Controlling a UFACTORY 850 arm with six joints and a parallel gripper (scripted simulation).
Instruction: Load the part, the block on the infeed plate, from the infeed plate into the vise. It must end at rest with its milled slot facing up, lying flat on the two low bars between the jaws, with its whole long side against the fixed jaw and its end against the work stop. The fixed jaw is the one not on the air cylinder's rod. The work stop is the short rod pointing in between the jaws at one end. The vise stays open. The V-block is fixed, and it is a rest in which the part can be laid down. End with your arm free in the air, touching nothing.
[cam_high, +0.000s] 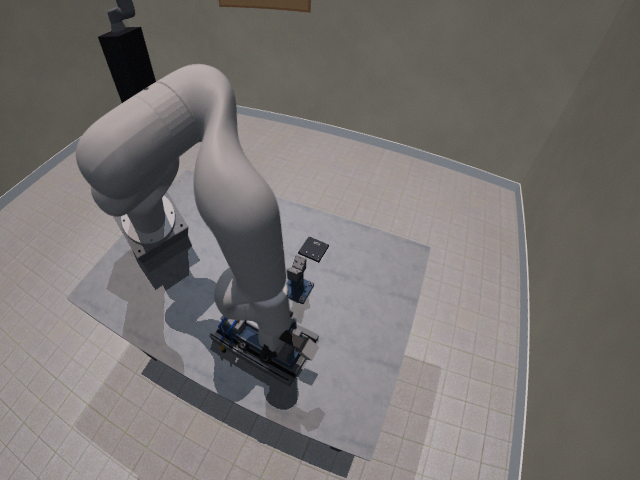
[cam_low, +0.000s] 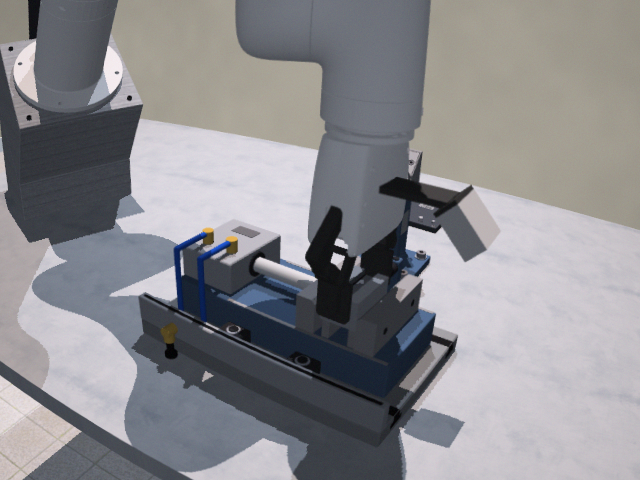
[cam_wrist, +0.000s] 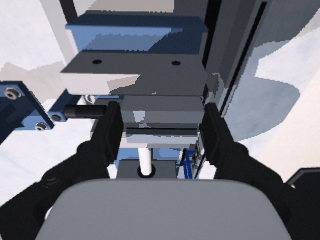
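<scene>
The part lies 10 mm below my hand. Round my hand: black work stop 70 mm to the left, 20 mm below, 10 mm ahead; then fixed jaw 30 mm below, 30 mm ahead, 20 mm to the left; then moving jaw 30 mm below, 30 mm behind, 20 mm to the left.
</scene>
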